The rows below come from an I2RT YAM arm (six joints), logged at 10 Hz.
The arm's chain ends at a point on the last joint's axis. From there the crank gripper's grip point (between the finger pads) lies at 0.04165 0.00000 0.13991 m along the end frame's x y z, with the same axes.
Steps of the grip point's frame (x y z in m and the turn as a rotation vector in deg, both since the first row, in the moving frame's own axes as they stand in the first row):
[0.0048, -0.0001, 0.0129, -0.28, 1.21, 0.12]
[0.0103, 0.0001, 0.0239, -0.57, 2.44, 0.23]
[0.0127, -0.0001, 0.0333, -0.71, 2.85, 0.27]
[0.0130, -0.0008, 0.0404, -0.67, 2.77, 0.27]
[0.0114, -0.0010, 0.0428, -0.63, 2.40, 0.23]
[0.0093, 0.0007, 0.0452, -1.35, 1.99, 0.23]
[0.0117, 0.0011, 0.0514, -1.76, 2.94, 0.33]
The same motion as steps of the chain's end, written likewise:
[0.0019, -0.0009, 0.0138, -0.28, 1.21, 0.12]
[0.0044, -0.0015, 0.0258, -0.57, 2.44, 0.23]
[0.0058, -0.0020, 0.0356, -0.71, 2.85, 0.27]
[0.0063, -0.0026, 0.0426, -0.67, 2.77, 0.27]
[0.0056, -0.0027, 0.0447, -0.63, 2.40, 0.23]
[0.0045, -0.0028, 0.0468, -1.35, 1.99, 0.23]
[0.0046, -0.0034, 0.0538, -1.76, 2.94, 0.33]

